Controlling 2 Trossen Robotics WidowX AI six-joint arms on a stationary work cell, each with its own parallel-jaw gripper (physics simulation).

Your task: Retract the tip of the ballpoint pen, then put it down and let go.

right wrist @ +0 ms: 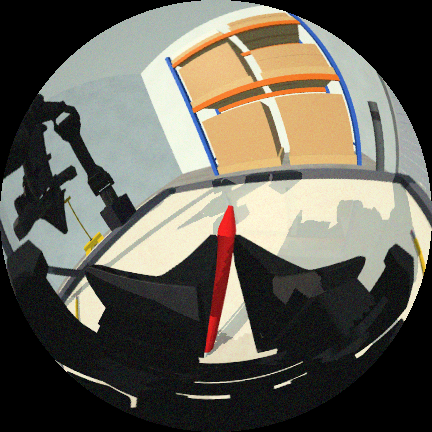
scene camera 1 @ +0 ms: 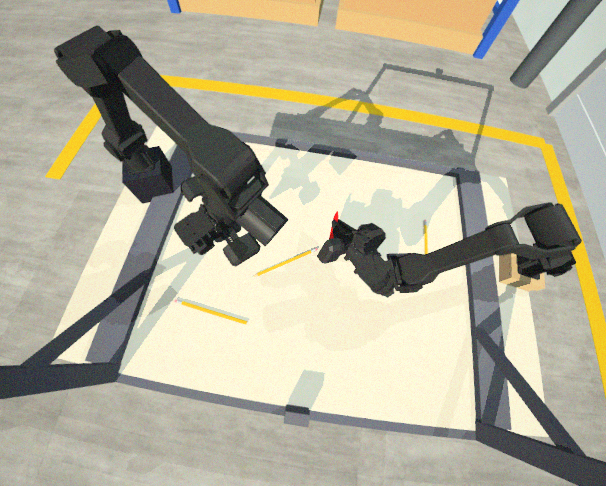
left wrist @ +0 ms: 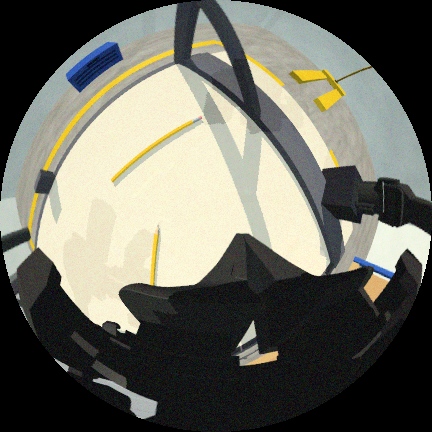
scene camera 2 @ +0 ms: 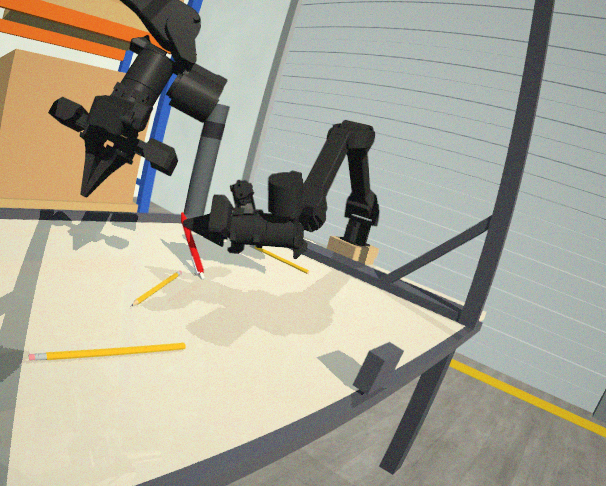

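Pixels of known places: left gripper, fingertip midpoint: (right wrist: 65,232) (scene camera 1: 216,234) (left wrist: 240,238) (scene camera 2: 83,196); right gripper, fingertip midpoint: (right wrist: 224,240) (scene camera 1: 334,220) (scene camera 2: 184,223); left arm's base, origin of the base link: (right wrist: 111,202) (scene camera 1: 141,163) (left wrist: 359,195); right arm's base, origin of the base link: (scene camera 1: 527,266) (scene camera 2: 354,242).
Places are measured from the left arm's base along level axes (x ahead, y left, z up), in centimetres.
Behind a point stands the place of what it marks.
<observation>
A red ballpoint pen (scene camera 1: 332,232) {x 44.5, y -30.1, z -4.7 cm} (scene camera 2: 191,248) {x 43.4, y -31.3, z -6.4 cm} (right wrist: 223,275) {x 45.3, y -29.8, z -4.4 cm} stands steeply tilted in my right gripper (scene camera 1: 336,222) {x 45.7, y -27.7, z -3.1 cm} (scene camera 2: 184,221) {x 45.7, y -27.7, z -3.1 cm} (right wrist: 224,240) {x 45.7, y -27.7, z -3.1 cm}, which is shut on it near its upper end. In the right wrist view the pen's red cone rises past the fingertips, and no writing point shows out of it. In scene camera 2 its white and silver end points down, at or close to the table top (scene camera 2: 243,405) {x 12.5, y -55.9, z -10.6 cm}; contact is hard to tell. My left gripper (scene camera 2: 86,194) {x 17.3, y -27.5, z 3.3 cm} (left wrist: 240,238) {x 17.3, y -27.5, z 3.3 cm} is shut and empty, raised at the left of scene camera 2.
A yellow pencil (scene camera 1: 286,262) {x 31.5, y -33.2, z -10.0 cm} (scene camera 2: 156,288) {x 29.9, y -33.5, z -10.1 cm} (left wrist: 155,257) {x 27.7, y -33.3, z -10.1 cm} lies near the pen. A second pencil (scene camera 1: 215,312) {x 11.6, y -41.4, z -10.0 cm} (scene camera 2: 116,350) {x 10.6, y -41.2, z -10.0 cm} (left wrist: 150,148) {x 11.1, y -40.9, z -10.1 cm} lies farther forward, and a third pencil (scene camera 1: 425,237) {x 72.0, y -36.0, z -10.1 cm} (scene camera 2: 283,260) {x 69.6, y -41.1, z -10.2 cm} lies behind the right arm. Dark frame posts and rails edge the table.
</observation>
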